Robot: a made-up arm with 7 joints. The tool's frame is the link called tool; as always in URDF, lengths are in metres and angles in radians.
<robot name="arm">
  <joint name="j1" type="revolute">
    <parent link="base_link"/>
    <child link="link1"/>
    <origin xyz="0.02 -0.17 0.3" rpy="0 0 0"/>
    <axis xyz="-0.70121 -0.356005 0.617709"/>
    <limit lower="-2.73" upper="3.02" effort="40" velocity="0.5"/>
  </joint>
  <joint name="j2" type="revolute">
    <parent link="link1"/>
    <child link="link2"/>
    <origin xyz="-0.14 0.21 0.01" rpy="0 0 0"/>
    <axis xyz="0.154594 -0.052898 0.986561"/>
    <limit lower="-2.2" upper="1.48" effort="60" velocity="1.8"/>
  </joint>
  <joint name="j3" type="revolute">
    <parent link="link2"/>
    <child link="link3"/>
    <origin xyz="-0.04 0.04 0.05" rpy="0 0 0"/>
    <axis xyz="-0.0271 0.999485 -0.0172"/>
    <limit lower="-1.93" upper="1.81" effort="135" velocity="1.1"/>
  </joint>
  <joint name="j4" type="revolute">
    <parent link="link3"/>
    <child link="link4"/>
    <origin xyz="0.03 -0.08 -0.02" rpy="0 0 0"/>
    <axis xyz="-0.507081 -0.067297 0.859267"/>
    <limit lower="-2.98" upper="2.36" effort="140" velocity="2.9"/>
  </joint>
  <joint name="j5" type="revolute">
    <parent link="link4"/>
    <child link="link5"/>
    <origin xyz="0.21 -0.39 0.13" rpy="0 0 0"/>
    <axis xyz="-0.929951 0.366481 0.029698"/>
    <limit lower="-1.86" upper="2" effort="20" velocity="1.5"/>
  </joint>
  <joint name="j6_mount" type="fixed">
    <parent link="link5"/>
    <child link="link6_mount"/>
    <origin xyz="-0.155 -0.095 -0.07" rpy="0 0 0"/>
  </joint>
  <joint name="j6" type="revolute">
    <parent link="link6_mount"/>
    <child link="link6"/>
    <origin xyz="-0.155 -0.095 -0.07" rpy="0 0 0"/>
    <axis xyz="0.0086 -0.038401 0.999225"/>
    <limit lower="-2.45" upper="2.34" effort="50" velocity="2.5"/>
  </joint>
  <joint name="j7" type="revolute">
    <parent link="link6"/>
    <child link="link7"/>
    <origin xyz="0.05 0.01 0.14" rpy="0 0 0"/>
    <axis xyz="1 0 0"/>
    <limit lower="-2.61" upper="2.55" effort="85" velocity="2.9"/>
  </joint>
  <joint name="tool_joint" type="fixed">
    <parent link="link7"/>
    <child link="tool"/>
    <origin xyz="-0.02 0 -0.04" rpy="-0.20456 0.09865 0.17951"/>
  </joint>
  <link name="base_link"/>
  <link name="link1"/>
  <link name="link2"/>
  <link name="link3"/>
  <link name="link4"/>
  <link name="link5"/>
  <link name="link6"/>
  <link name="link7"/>
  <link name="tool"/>
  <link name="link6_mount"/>
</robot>
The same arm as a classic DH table. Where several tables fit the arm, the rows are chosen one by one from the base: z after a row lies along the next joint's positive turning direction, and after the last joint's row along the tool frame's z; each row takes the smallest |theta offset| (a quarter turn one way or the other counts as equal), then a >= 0, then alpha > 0; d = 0 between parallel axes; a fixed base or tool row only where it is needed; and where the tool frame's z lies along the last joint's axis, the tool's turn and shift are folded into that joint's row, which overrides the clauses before.
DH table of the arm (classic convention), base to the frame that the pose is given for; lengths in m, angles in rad. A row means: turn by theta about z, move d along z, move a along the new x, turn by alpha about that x. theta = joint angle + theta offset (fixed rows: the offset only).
base (fixed): a 0.1606  alpha 0.905  d 0.2536  theta_offset -1.101
j1: a -0.2468  alpha -1.0241  d 0.132  theta_offset -0.1376
j2: a -0.0462  alpha -1.6449  d -0.0082  theta_offset 1.1997
j3: a 0.013  alpha 1.6391  d -0.0392  theta_offset -0.6892
j4: a -0.2348  alpha -1.0788  d 0.2112  theta_offset 1.0686
j5: a -0.295  alpha 1.5632  d -0.234  theta_offset 0.2533
j6: a 0.0154  alpha 1.5622  d 0.0026  theta_offset 0.3762
j7: a 0.0087  alpha -1.5121  d 0.0311  theta_offset -0.2576
tool (fixed): a 0  alpha 0  d -0.0391  theta_offset -1.3747
Joint limits (rad, base to tool): -2.73..3.02 -2.2..1.48 -1.93..1.81 -2.98..2.36 -1.86..2 -2.45..2.34 -2.61..2.55

